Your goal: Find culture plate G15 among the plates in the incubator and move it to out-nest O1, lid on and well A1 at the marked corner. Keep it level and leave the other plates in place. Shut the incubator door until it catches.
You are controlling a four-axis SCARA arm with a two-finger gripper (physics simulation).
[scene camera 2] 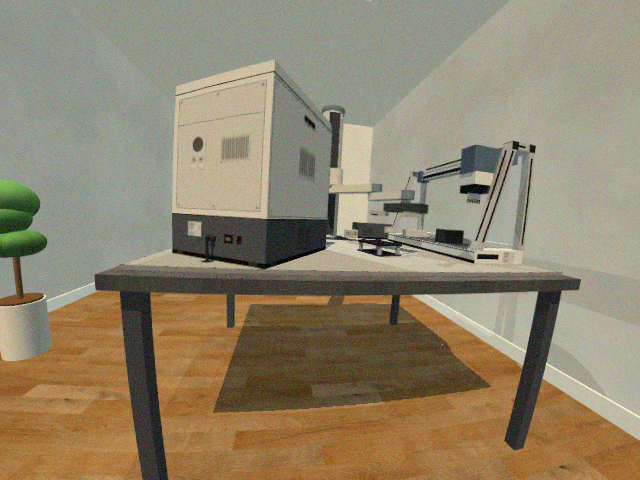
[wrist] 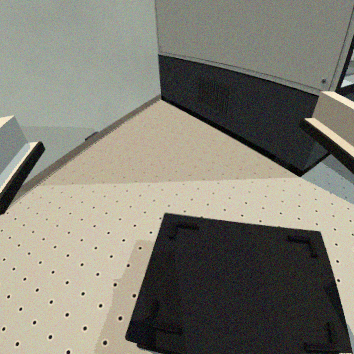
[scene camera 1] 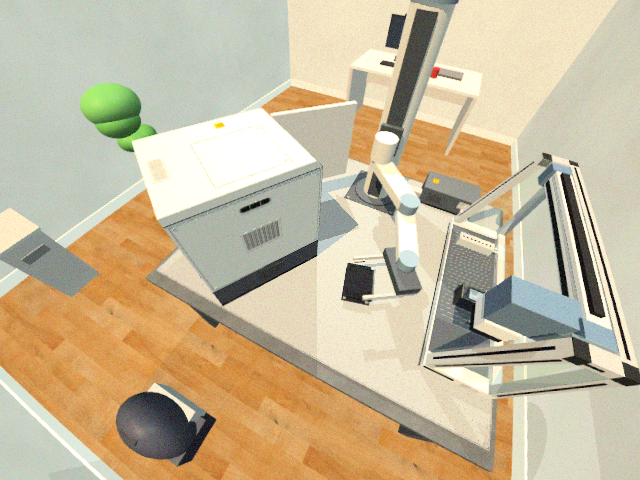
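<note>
The white incubator (scene camera 1: 191, 242) (scene camera 2: 222, 170) (wrist: 240, 30) stands on the table with its door (scene camera 1: 323, 136) swung wide open at the back in scene camera 1. Culture plate G15 and the other plates cannot be made out. A black nest (scene camera 1: 356, 283) (scene camera 2: 379, 242) (wrist: 240, 285) with raised corner brackets stands on the table, with no plate on it; no label is readable. My gripper (scene camera 1: 359, 279) (wrist: 176, 114) is open and empty. Its fingers are level and wide apart, above the nest, reaching over it from the gantry side in scene camera 1.
A gantry machine (scene camera 1: 527, 348) (scene camera 2: 498, 206) with a blue head (scene camera 1: 532, 310) (scene camera 2: 480, 159) stands on the right side of the table. A dark grey box (scene camera 1: 449, 191) stands near the arm's column (scene camera 1: 413, 67). The table's edge (scene camera 1: 310, 356) (scene camera 2: 336, 283) runs along the front.
</note>
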